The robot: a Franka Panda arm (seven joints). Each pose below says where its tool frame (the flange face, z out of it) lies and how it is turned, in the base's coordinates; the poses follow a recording.
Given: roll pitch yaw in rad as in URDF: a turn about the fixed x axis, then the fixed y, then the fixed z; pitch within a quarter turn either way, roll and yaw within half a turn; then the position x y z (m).
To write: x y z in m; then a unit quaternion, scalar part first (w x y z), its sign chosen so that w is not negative. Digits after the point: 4 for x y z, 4 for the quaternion.
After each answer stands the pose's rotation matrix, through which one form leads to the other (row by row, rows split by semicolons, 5 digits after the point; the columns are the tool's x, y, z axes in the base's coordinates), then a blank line. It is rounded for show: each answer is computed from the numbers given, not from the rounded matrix.
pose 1, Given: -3.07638, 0.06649, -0.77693, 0.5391, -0.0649, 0.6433
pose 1, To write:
0.5391, -0.0649, 0.6433, 0.0427, -0.9241, 0.3794, 0.0184
0.71149 -0.70269 -0.00159; -0.69954 -0.70852 0.09295; -0.06644 -0.06502 -0.99567

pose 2, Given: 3.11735, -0.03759, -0.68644, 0.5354, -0.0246, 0.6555
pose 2, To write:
0.5354, -0.0246, 0.6555, 0.0177, 0.9414, -0.3367, 0.0136
0.77296 -0.63431 0.01370; -0.63334 -0.77270 -0.04256; 0.03758 0.02422 -0.99900

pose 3, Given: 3.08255, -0.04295, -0.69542, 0.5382, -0.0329, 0.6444
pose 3, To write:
0.5382, -0.0329, 0.6444, 0.0351, 0.9393, -0.3411, 0.0101
0.76708 -0.64154 -0.00490; -0.64012 -0.76482 -0.07277; 0.04294 0.05895 -0.99734

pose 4, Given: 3.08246, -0.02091, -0.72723, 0.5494, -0.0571, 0.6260
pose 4, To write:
0.5494, -0.0571, 0.6260, 0.0313, 0.9340, -0.3558, -0.0007
0.74686 -0.66456 -0.02370; -0.66466 -0.74489 -0.05802; 0.02091 0.05909 -0.99803

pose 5, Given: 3.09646, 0.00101, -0.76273, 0.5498, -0.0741, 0.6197
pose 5, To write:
0.5498, -0.0741, 0.6197, 0.0208, 0.9279, -0.3721, -0.0089
0.72295 -0.69016 -0.03190; -0.69090 -0.72225 -0.03192; -0.00101 0.04512 -0.99898

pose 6, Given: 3.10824, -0.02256, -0.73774, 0.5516, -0.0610, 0.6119
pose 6, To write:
0.5516, -0.0610, 0.6119, 0.0196, 0.9325, -0.3607, 0.0045
0.73980 -0.67280 -0.00575; -0.67245 -0.73907 -0.03984; 0.02256 0.03334 -0.99919

